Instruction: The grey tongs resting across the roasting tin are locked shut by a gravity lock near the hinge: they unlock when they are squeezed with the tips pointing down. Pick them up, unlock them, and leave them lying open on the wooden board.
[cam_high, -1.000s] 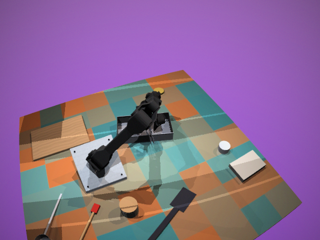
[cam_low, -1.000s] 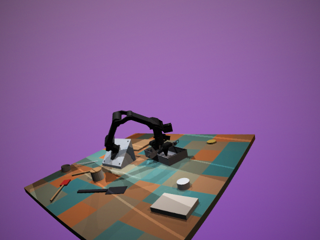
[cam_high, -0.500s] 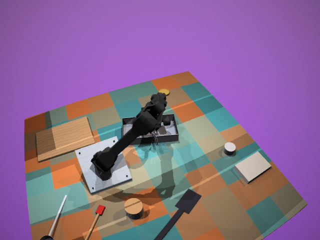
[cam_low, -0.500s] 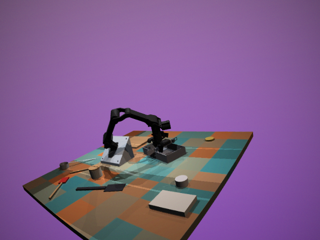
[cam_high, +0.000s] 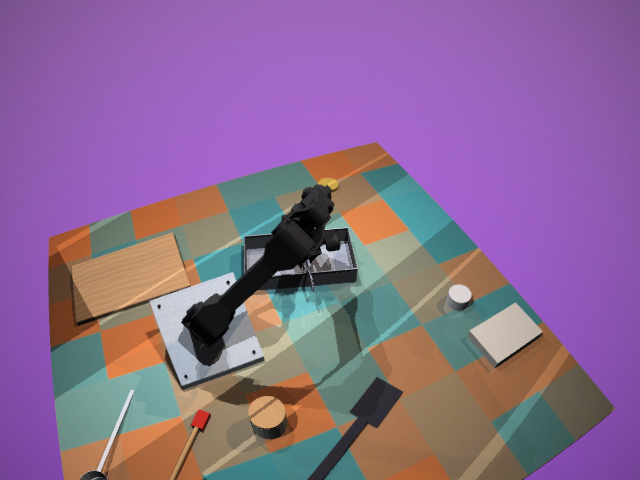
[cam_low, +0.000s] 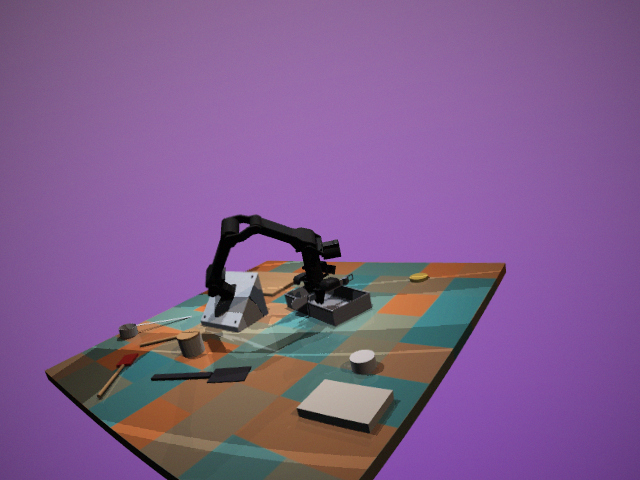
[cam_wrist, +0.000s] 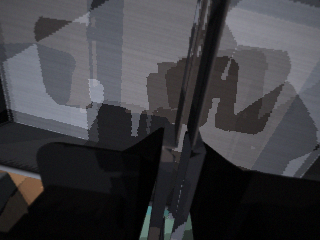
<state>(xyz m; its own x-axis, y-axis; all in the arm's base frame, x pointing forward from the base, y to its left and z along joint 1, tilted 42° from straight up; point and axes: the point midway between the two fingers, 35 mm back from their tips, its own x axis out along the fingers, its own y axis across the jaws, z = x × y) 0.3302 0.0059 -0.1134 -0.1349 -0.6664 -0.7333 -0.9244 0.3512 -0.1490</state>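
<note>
Right now the roasting tin is 40 mm to the left of my gripper tip. The rest, counted from my gripper tip: black spatula 460 mm to the right, 160 mm behind, 30 mm below; wooden board 460 mm behind, 270 mm to the left, 20 mm below; pale flat block 500 mm to the right, 310 mm ahead, 20 mm below.
</note>
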